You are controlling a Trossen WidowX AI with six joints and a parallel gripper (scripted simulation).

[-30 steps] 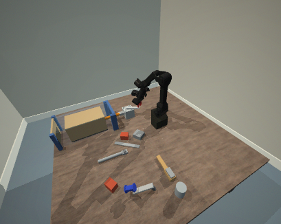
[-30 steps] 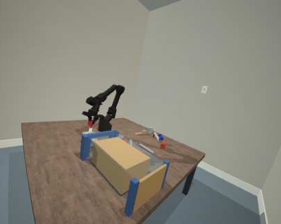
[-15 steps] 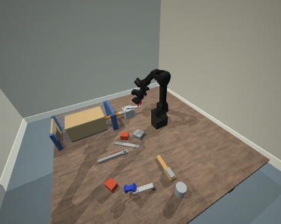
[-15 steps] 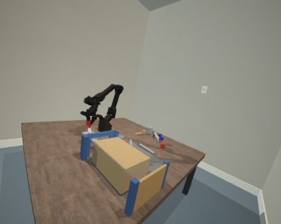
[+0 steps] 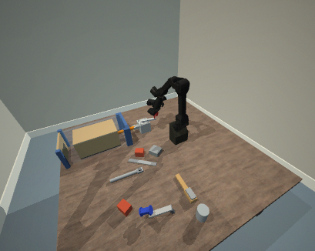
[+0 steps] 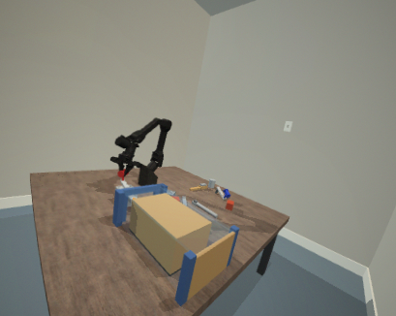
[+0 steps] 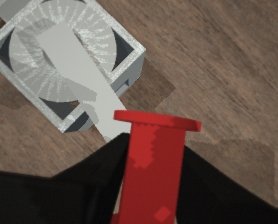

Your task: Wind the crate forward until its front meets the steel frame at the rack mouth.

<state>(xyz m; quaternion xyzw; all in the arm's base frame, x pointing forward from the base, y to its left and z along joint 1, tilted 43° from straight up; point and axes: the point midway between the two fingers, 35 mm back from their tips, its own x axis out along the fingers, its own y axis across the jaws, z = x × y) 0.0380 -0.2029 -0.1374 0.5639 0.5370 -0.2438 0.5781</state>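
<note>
Right now the red-gripped winch handle is 30 mm below my gripper tip and 30 mm ahead of it. Round my gripper tip: blue frame (250 mm ahead, 50 mm to the right, 30 mm below); red handle knob (10 mm to the left, 10 mm behind); grey winch (100 mm below, 70 mm ahead, 30 mm to the right).
</note>
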